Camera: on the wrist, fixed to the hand. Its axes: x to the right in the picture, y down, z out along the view.
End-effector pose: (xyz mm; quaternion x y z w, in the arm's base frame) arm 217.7 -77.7 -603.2 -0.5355 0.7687 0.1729 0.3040
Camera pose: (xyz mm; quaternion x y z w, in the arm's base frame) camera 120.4 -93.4 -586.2 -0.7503 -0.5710 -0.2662 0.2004
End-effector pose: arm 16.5 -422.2 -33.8 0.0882 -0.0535 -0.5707 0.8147
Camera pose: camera 110.9 -412.5 -65.5 -0.0077 -0.0527 0.8061 0.5893
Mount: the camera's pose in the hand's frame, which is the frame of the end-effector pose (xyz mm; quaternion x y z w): 23.7 83.6 -49.6 0.0149 0.0553 0.9981 0.0222
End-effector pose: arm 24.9 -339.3 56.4 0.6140 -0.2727 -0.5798 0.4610
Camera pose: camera 93.6 -383.1 114.4 -0.2196 -0.6020 0.4853 0.5949
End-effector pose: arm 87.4 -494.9 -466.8 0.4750 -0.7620 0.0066 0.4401
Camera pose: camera 55.5 -444.8 -386.3 -0.7438 -0.4666 0.4770 0.0382
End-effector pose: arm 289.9 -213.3 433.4 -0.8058 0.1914 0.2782 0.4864
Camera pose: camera 272.8 -296.3 380.2 -0.1650 -0.8396 -0.4443 0.2655
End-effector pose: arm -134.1 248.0 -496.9 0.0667 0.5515 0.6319 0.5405
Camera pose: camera -228.4 251.0 -463.7 -0.5250 0.0150 -0.5490 0.6502
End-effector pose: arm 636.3 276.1 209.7 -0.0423 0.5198 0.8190 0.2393
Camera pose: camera 570.1 212.3 249.0 -0.4762 -0.0792 -0.2469 0.8403
